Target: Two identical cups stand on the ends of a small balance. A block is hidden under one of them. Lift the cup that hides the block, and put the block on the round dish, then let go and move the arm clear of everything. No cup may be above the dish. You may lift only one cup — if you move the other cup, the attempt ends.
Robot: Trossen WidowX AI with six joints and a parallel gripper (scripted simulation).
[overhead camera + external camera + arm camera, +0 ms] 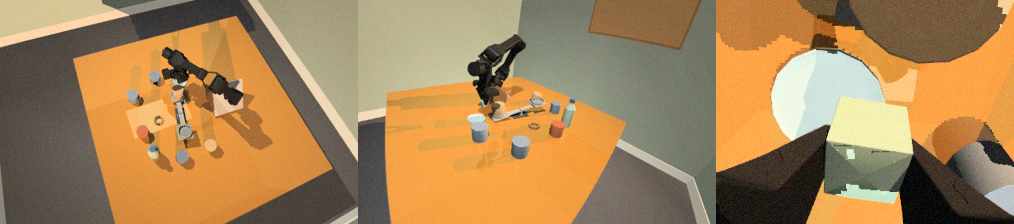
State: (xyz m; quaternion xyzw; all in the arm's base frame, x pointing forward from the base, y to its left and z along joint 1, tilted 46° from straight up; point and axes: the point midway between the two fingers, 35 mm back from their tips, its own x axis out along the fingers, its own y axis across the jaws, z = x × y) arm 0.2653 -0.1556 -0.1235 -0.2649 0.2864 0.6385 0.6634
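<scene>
Now: the pale blue round dish 100 mm below my gripper tip, 40 mm behind it and 30 mm to the right of it. The rest, counted from my gripper tip: greenish block (right at my gripper tip); balance beam (210 mm to the left, 60 mm below, 40 mm ahead); balance (210 mm to the left, 80 mm below, 50 mm ahead).
</scene>
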